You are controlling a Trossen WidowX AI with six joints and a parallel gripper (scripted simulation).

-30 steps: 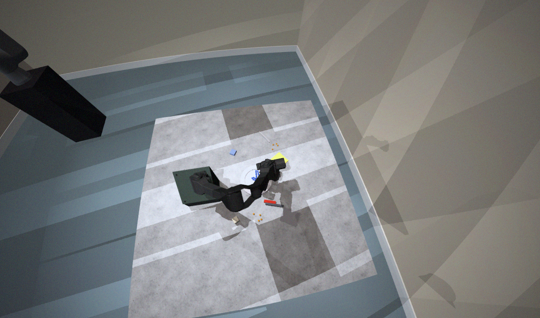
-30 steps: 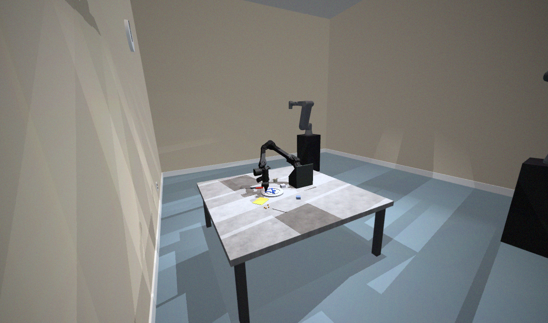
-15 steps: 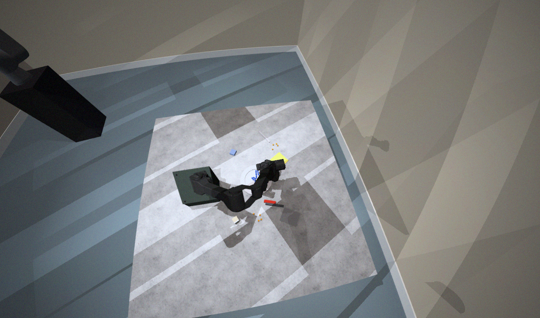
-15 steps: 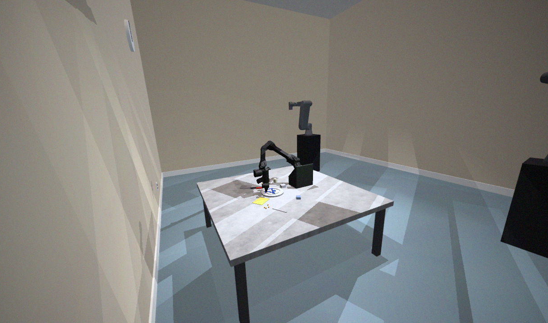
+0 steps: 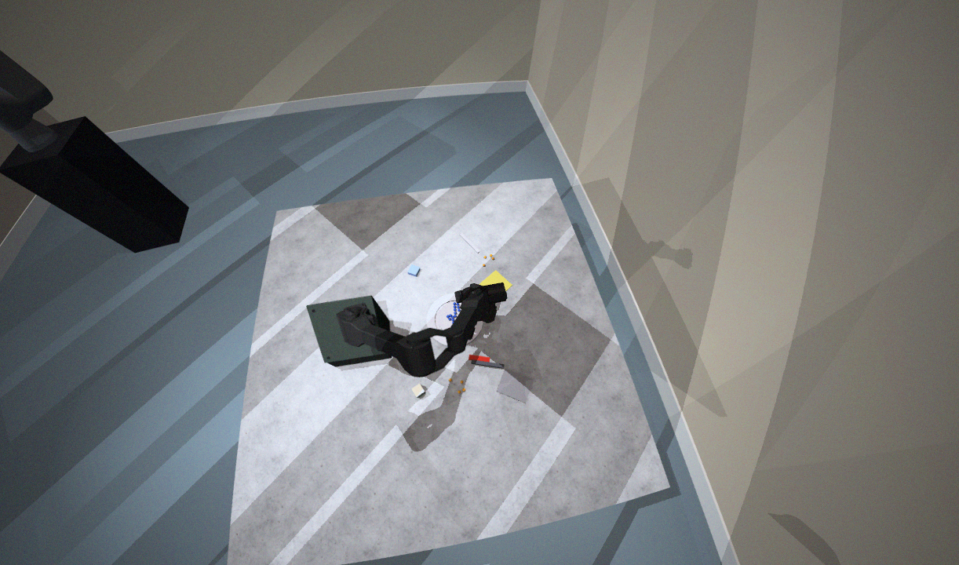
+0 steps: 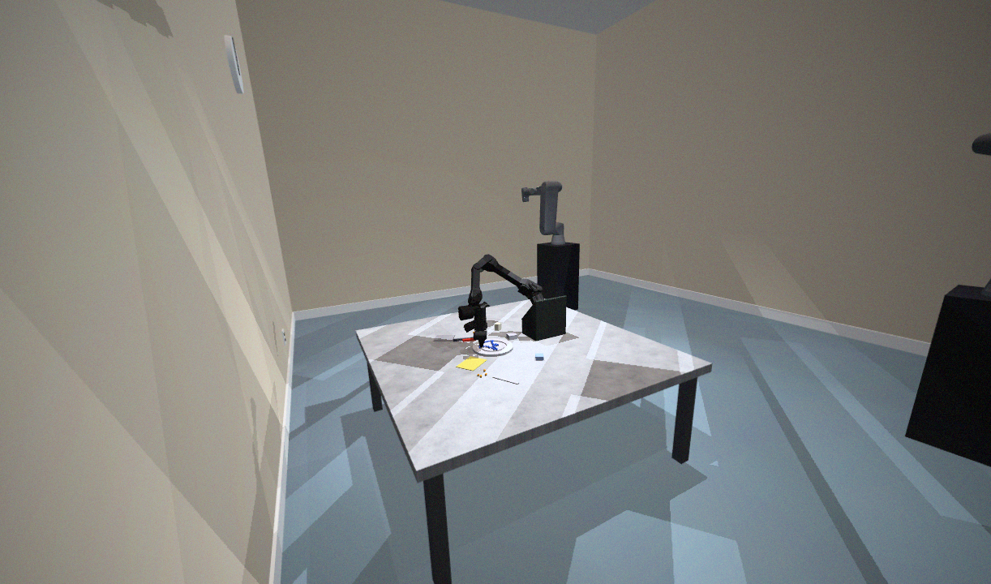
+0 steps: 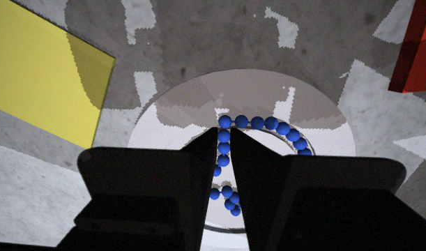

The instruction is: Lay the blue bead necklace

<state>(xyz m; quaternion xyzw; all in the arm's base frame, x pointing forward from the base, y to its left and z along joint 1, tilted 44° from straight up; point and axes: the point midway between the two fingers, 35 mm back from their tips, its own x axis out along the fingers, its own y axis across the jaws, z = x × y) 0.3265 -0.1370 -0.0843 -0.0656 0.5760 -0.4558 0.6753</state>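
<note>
Now: gripper tip 5 cm past the round white bead board, 2 cm to the right of it and 1 cm above it. From my gripper tip the other things lie so: grey square (8 cm ahead, 25 cm to the right, 1 cm below); yellow sheet (12 cm ahead, 11 cm to the left, 1 cm below); grey tool (15 cm to the right, 1 cm below).
</note>
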